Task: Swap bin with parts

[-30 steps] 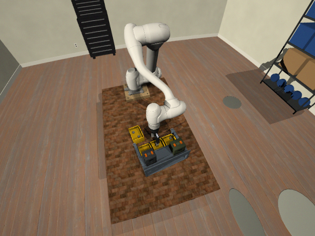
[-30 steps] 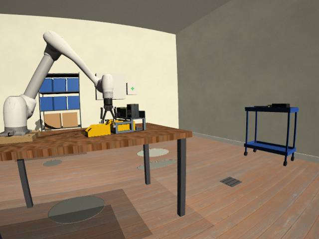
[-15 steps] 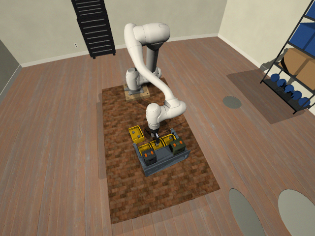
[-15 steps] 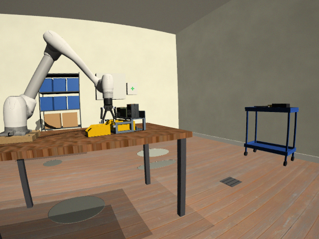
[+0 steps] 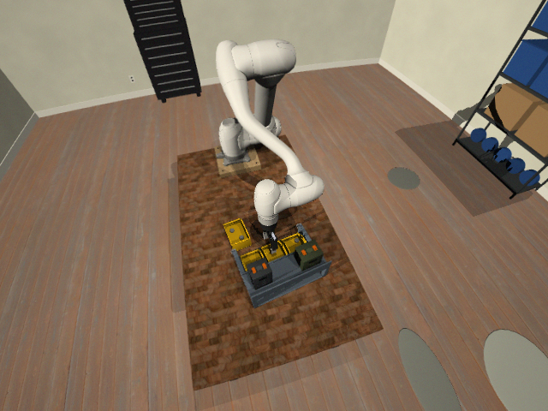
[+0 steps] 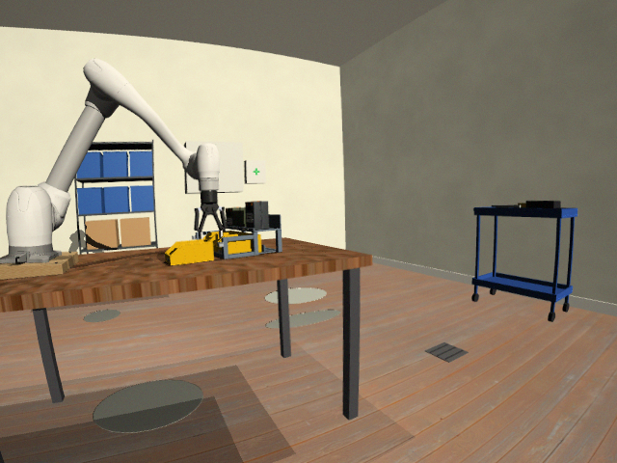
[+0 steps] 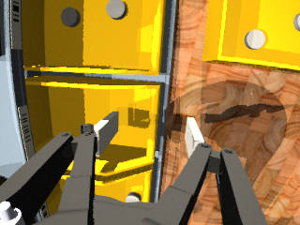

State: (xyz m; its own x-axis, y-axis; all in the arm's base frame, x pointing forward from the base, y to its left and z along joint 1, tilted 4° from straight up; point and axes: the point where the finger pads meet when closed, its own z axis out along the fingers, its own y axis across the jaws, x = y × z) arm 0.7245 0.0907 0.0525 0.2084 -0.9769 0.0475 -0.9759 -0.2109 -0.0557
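My gripper is now 50 mm above the shelf lip and 10 mm past it. Round my hand: dark box: 190 mm ahead, 100 mm above, 80 mm to the right; then board: 180 mm ahead, 40 mm to the left, 40 mm above; then green box: 150 mm to the left, 150 mm ahead, 90 mm above.
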